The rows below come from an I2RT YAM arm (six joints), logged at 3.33 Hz.
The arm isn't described. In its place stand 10 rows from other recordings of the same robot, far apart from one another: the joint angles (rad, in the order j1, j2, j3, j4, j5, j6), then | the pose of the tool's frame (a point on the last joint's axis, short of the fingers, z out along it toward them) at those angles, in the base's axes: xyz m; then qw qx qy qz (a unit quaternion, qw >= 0).
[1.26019, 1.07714, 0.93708, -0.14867, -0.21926, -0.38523] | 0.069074 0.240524 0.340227 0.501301 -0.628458 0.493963 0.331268
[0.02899, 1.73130, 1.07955, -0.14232, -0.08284, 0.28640] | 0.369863 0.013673 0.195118 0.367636 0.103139 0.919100 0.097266
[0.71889, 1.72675, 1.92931, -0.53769, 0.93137, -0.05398] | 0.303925 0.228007 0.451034 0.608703 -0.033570 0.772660 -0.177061
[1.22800, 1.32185, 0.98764, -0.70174, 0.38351, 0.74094] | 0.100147 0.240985 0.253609 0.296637 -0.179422 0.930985 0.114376
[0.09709, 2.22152, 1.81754, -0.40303, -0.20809, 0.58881] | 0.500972 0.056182 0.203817 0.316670 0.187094 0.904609 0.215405
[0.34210, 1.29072, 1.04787, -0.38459, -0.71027, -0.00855] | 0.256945 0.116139 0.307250 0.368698 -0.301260 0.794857 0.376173
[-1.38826, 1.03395, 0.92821, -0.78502, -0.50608, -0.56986] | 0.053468 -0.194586 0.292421 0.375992 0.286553 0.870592 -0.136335
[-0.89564, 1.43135, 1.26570, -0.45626, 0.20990, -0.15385] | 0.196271 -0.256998 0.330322 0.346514 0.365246 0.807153 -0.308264
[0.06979, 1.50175, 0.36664, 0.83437, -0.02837, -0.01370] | 0.263532 0.019434 0.147620 0.592587 -0.042001 0.803922 0.028047
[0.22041, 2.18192, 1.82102, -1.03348, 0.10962, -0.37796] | 0.431262 0.092633 0.191651 0.083394 -0.288543 0.951855 -0.061322
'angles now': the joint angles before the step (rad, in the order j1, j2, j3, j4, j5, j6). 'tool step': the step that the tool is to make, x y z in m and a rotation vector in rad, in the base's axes. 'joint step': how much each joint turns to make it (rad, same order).
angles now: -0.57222 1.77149 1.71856 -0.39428 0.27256 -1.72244
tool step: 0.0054 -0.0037 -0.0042 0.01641 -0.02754 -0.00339
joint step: -0.00128 0.02123 0.00650 0.02163 -0.01043 0.02783
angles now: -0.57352 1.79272 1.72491 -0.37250 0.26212 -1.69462
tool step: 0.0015 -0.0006 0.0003 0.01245 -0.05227 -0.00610
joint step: -0.00013 -0.00048 -0.01003 0.03677 -0.01063 0.03909
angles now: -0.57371 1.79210 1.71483 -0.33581 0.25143 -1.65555
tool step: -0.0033 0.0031 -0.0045 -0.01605 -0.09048 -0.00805
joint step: 0.00159 -0.03637 -0.09253 0.13158 -0.00406 0.03778
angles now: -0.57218 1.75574 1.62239 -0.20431 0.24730 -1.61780
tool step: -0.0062 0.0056 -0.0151 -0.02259 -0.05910 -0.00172
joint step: 0.00334 -0.04452 -0.13610 0.15002 0.00091 0.01427
